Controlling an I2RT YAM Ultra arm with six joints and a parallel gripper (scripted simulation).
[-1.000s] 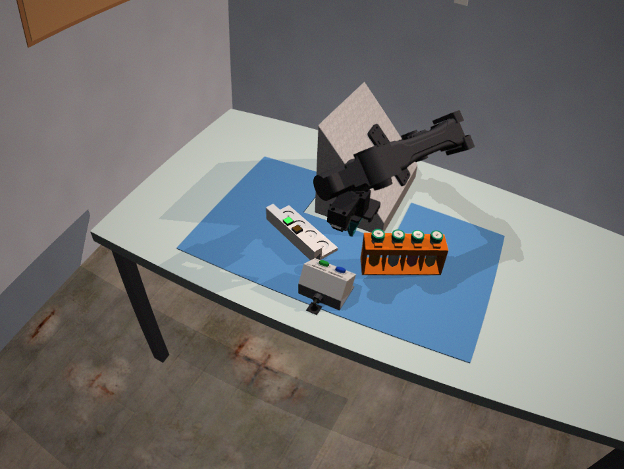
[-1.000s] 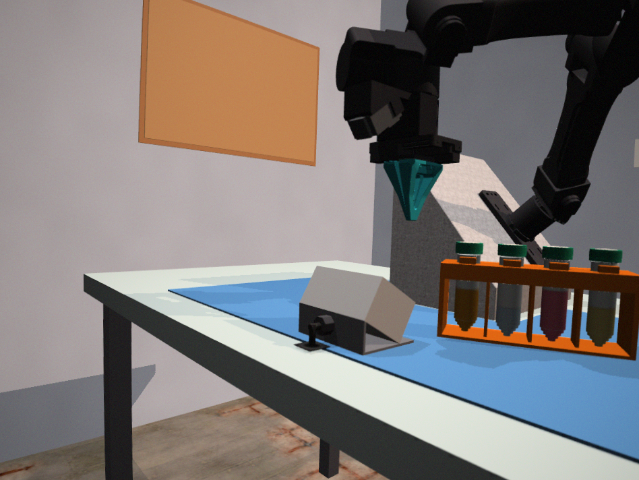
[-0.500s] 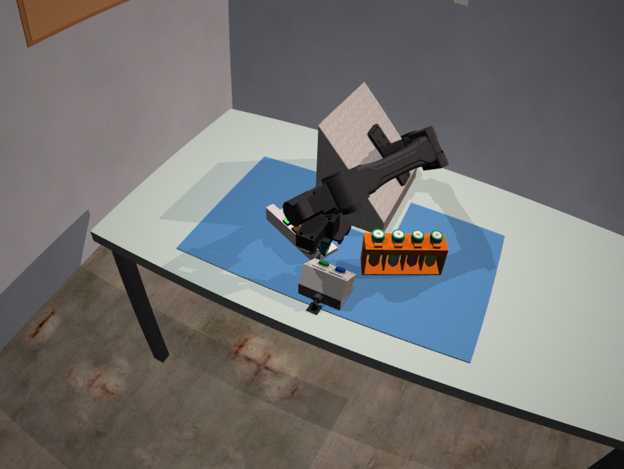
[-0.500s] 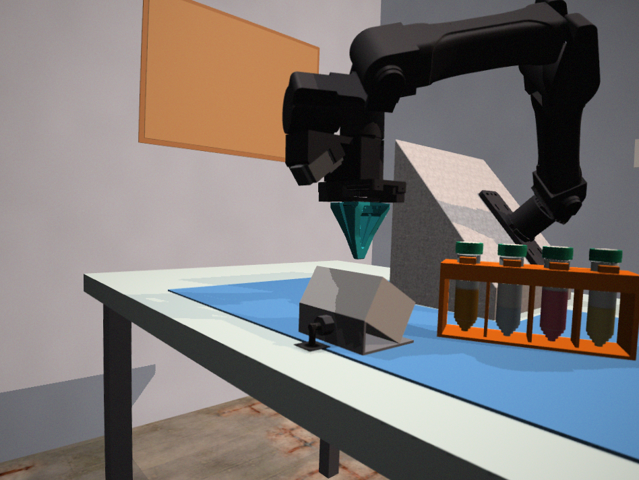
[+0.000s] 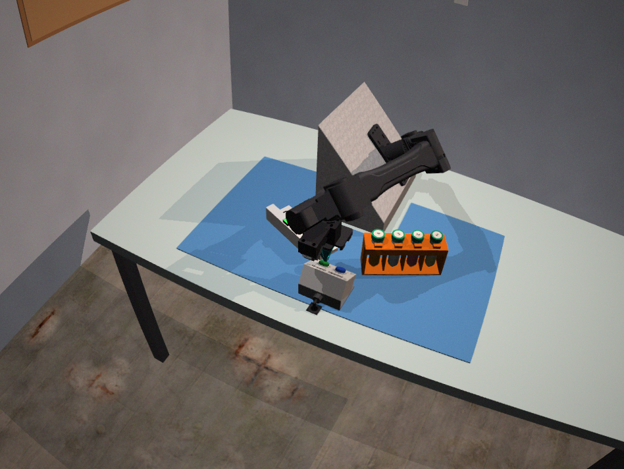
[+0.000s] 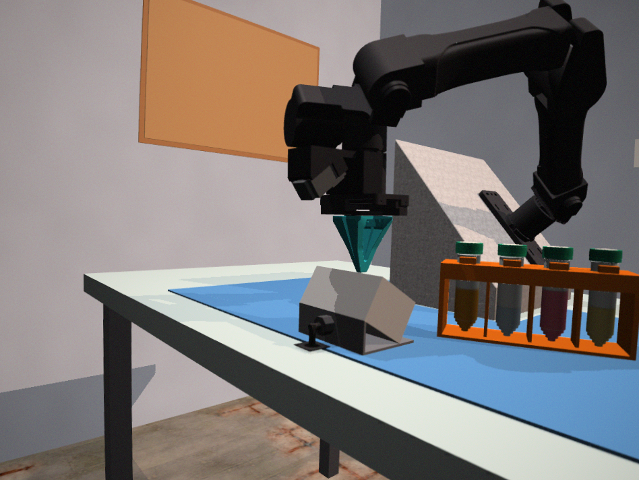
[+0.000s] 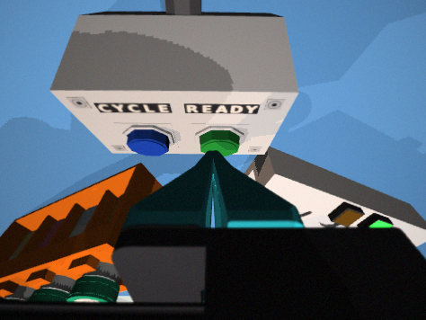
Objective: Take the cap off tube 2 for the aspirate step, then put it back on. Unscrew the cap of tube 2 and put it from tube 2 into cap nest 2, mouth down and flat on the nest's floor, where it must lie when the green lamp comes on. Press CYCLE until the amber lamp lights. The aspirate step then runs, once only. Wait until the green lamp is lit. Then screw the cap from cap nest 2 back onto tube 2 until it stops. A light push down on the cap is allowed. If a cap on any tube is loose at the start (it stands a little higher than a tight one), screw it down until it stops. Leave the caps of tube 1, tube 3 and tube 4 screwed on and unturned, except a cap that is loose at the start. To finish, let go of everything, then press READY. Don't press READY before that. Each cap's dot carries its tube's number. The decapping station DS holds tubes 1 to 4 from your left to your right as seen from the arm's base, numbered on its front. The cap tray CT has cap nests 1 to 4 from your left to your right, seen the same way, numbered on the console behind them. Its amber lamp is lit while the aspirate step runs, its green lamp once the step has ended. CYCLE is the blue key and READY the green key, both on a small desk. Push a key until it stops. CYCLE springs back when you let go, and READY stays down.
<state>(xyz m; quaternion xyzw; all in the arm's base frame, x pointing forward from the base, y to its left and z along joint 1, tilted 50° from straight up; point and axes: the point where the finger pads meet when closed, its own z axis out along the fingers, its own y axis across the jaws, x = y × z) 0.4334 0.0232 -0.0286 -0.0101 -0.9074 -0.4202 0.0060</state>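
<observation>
The key desk is 2 cm ahead of my hand, 2 cm to the left of it and 3 cm below it. Round my hand: cap 3: 12 cm behind, 14 cm to the left, 3 cm above; then cap 4: 10 cm behind, 9 cm to the left, 3 cm above; then cap 2: 15 cm behind, 19 cm to the left, 3 cm above.
</observation>
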